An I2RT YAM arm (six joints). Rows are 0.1 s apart.
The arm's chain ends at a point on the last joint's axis. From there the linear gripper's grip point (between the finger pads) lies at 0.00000 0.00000 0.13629 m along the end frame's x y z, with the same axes.
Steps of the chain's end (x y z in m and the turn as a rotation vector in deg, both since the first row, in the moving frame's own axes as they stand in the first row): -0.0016, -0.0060, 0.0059, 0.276, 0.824, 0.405; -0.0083, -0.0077, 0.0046, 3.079, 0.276, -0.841; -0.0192, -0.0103, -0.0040, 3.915, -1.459, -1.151; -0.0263, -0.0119, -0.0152, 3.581, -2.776, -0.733; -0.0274, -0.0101, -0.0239, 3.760, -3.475, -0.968; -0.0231, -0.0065, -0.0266, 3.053, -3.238, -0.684
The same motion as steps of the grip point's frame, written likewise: 0.0004, -0.0066, 0.0059, 0.276, 0.824, 0.405; -0.0077, -0.0150, 0.0044, 3.079, 0.276, -0.841; -0.0228, -0.0196, -0.0044, 3.915, -1.459, -1.151; -0.0330, -0.0204, -0.0156, 3.581, -2.776, -0.733; -0.0357, -0.0190, -0.0244, 3.760, -3.475, -0.968; -0.0308, -0.0137, -0.0270, 3.053, -3.238, -0.684
